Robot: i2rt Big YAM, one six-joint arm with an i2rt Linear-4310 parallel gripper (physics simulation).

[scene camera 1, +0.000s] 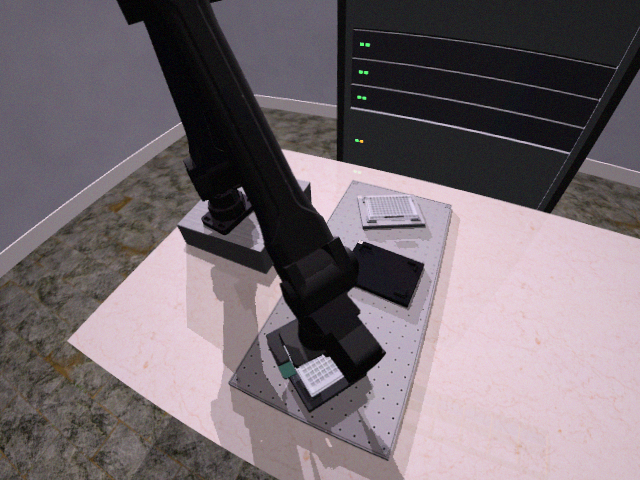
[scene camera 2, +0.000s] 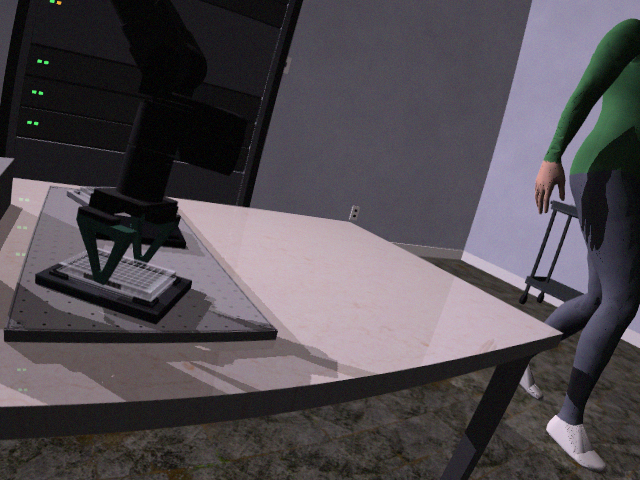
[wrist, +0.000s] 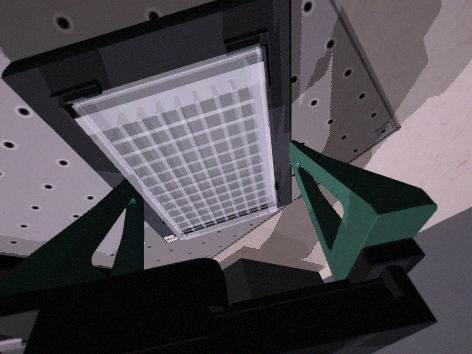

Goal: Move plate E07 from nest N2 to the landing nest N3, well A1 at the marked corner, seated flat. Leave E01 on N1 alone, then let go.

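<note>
A clear gridded plate [scene camera 1: 320,374] [scene camera 2: 139,276] [wrist: 195,150], the one at my gripper, lies on a dark nest [scene camera 1: 312,401] [scene camera 2: 155,312] [wrist: 40,85]. It looks flat; its label cannot be read. A small white tag marks that nest's corner in the wrist view. My gripper [scene camera 2: 121,270] [wrist: 213,165] is open, its green fingers at the plate's two long sides with nothing gripped. In scene view 1 the arm hides part of the plate and most of the fingers. The black nest [scene camera 1: 388,273] in the middle is empty, with a white mark at one corner. Another white plate [scene camera 1: 391,206] sits on the far light nest [scene camera 1: 392,225].
The nests stand on a perforated grey board [scene camera 1: 379,330] [scene camera 2: 217,310] on the pink table [scene camera 1: 516,310] [scene camera 2: 336,289]. The arm's grey base block [scene camera 1: 227,245] is at the left in scene view 1. A rack [scene camera 1: 343,129] stands behind. A person [scene camera 2: 610,134] and a cart [scene camera 2: 541,248] are beyond the table.
</note>
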